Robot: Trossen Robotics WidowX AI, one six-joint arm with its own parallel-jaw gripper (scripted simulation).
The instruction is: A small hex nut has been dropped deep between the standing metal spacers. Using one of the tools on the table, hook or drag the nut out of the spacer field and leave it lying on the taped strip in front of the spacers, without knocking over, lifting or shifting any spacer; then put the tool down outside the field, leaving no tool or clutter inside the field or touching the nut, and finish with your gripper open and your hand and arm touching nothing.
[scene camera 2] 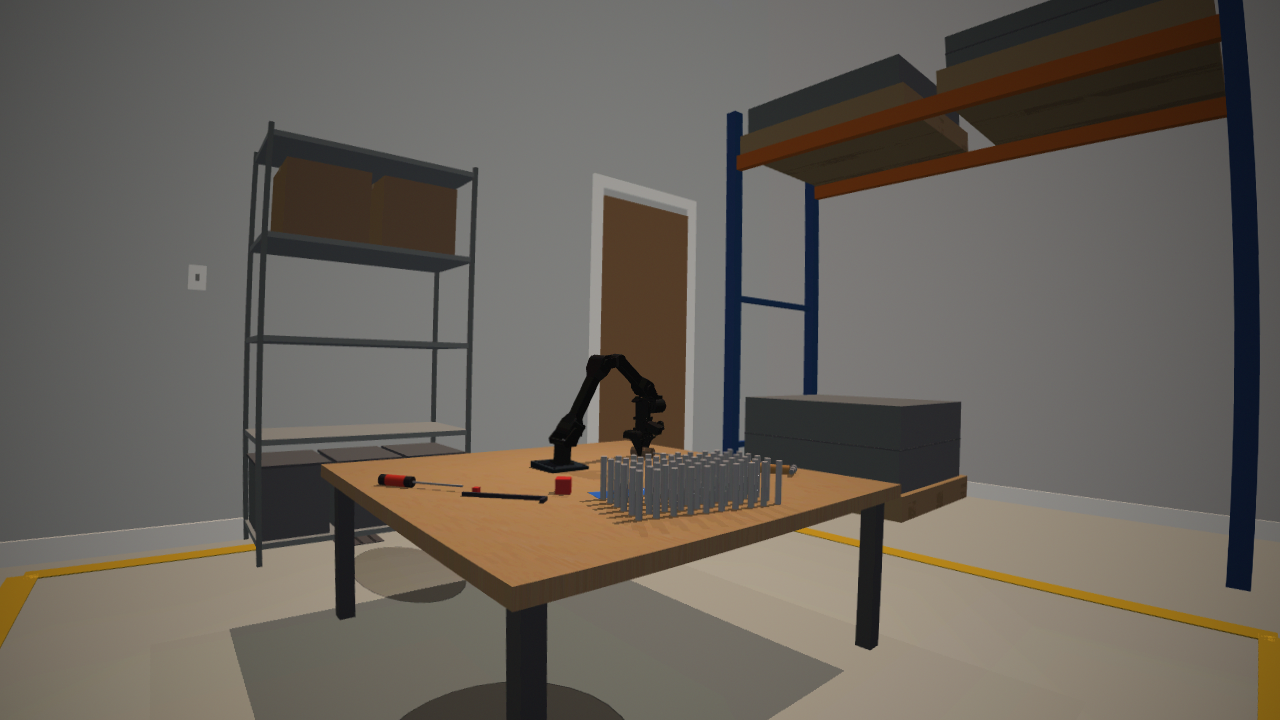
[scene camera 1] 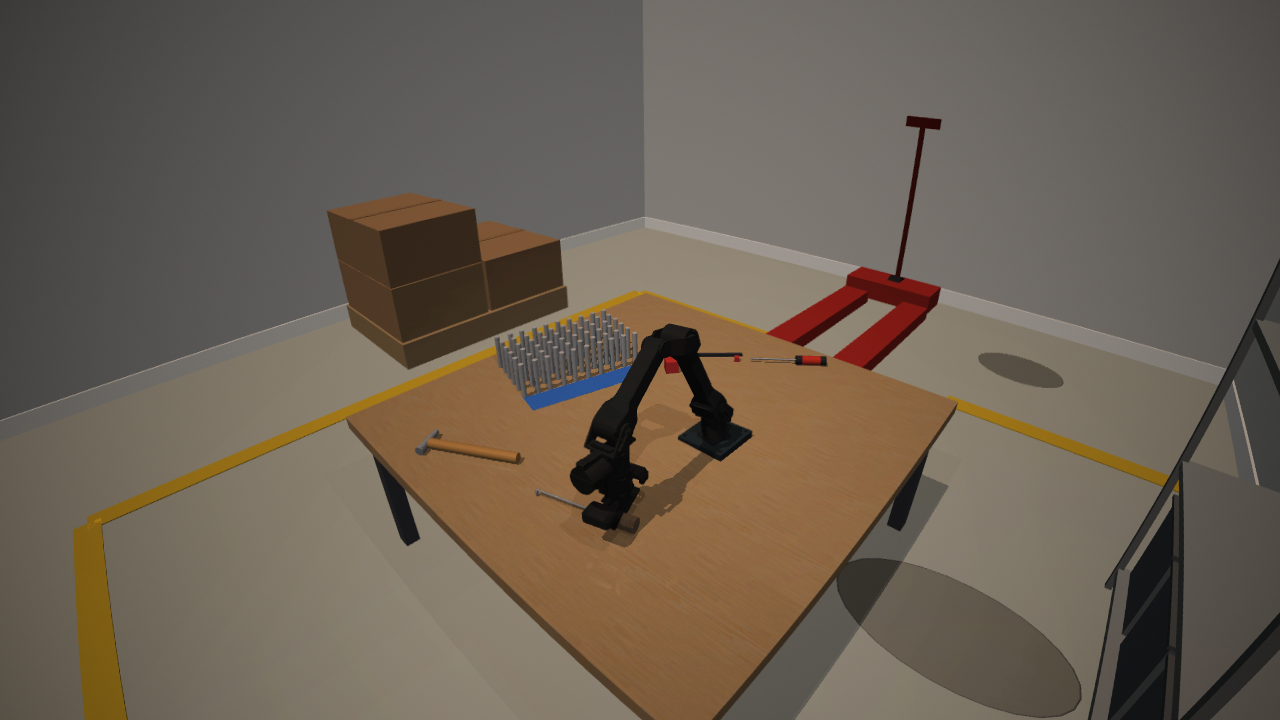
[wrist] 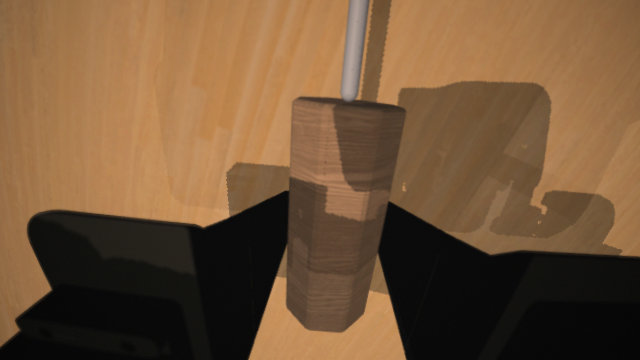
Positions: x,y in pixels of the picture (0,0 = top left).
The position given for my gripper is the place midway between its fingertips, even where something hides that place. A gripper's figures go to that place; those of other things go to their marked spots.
My gripper [scene camera 1: 617,523]: 1.24 m from the lens. A blue taped strip [scene camera 1: 569,391] is 1.70 m from the lens.
